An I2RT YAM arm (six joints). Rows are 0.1 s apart.
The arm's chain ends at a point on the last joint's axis. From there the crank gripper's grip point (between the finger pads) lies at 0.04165 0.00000 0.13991 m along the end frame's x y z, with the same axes.
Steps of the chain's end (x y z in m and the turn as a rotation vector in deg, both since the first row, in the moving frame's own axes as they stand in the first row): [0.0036, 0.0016, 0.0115, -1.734, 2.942, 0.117]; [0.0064, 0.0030, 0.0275, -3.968, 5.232, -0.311]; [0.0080, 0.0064, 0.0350, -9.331, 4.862, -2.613]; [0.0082, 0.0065, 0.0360, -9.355, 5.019, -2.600]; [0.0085, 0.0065, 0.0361, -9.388, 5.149, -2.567]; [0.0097, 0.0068, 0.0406, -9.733, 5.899, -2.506]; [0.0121, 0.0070, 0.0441, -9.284, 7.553, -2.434]
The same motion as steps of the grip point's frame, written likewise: [0.0107, 0.0059, 0.0091, -1.734, 2.942, 0.117]; [0.0190, 0.0123, 0.0228, -3.968, 5.232, -0.311]; [0.0201, 0.0266, 0.0293, -9.331, 4.862, -2.613]; [0.0207, 0.0268, 0.0301, -9.355, 5.019, -2.600]; [0.0213, 0.0268, 0.0301, -9.388, 5.149, -2.567]; [0.0243, 0.0279, 0.0337, -9.733, 5.899, -2.506]; [0.0305, 0.0269, 0.0358, -9.284, 7.553, -2.434]
